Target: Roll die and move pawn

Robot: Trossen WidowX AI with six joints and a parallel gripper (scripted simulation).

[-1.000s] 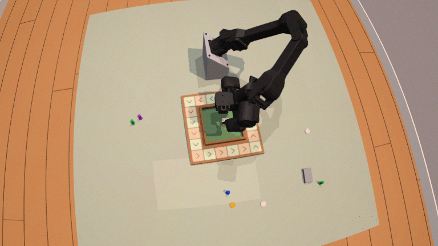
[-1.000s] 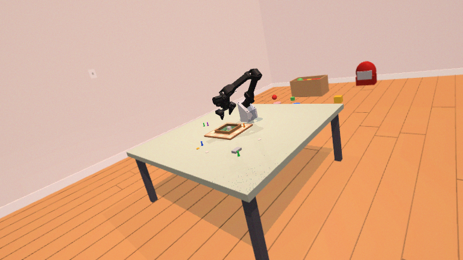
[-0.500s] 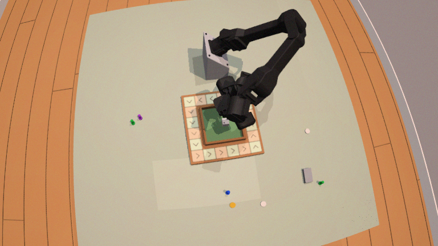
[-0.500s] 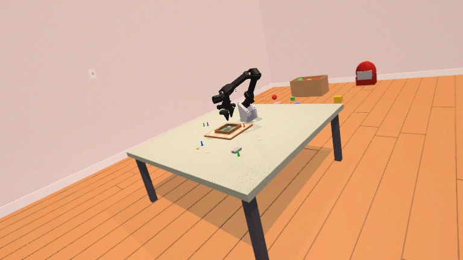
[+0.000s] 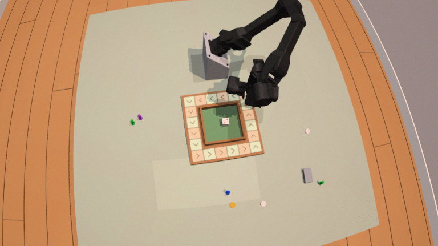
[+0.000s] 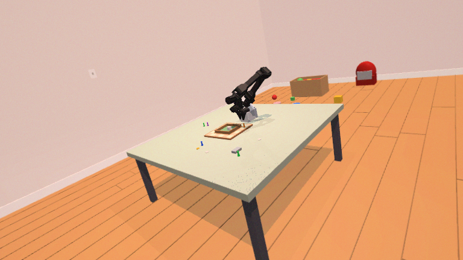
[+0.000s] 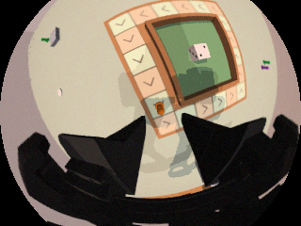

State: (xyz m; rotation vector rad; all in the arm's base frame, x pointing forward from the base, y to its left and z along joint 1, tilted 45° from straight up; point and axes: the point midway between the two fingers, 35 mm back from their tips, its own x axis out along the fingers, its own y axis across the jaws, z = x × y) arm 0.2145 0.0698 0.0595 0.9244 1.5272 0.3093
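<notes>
Right now the orange pawn is 50 mm below my gripper tip and 10 mm behind it. Round my gripper tip: white die: 100 mm to the right, 60 mm ahead, 50 mm below; blue pawn: 330 mm ahead, 150 mm to the right, 60 mm below; green dice tray: 110 mm to the right, 70 mm below, 60 mm ahead.
</notes>
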